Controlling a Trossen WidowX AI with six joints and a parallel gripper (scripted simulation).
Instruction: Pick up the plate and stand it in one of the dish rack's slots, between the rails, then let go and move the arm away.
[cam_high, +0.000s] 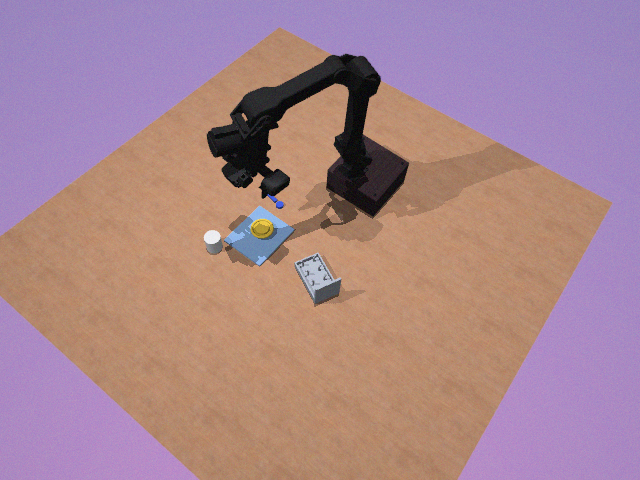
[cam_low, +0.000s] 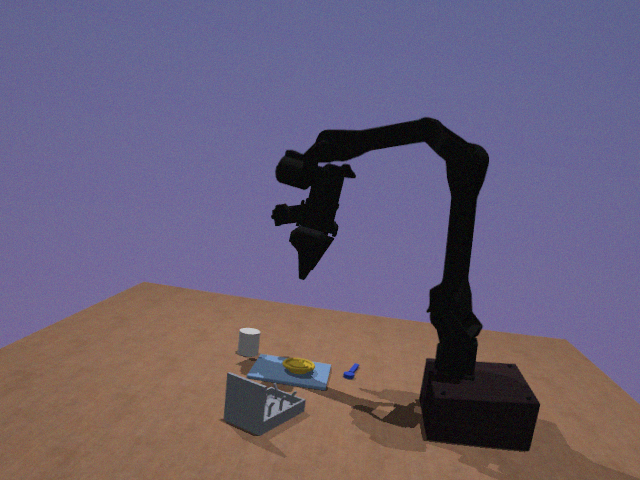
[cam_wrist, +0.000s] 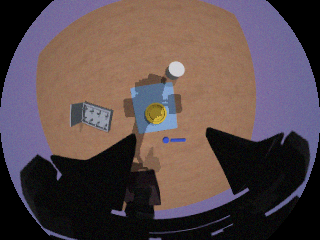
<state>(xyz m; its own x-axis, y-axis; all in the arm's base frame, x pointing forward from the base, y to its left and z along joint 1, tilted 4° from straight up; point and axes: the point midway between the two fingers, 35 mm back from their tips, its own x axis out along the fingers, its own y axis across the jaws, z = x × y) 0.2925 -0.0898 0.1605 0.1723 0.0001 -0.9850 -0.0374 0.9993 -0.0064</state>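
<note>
My gripper tip is 1 cm past the yellow plate, 1 cm to the right of it and 18 cm above it. The rest, counted from my gripper tip: white cup (12 cm ahead, 5 cm to the right, 17 cm below); then grey dish rack (1 cm behind, 22 cm to the left, 18 cm below); then blue spoon (11 cm behind, 4 cm to the right, 20 cm below).
</note>
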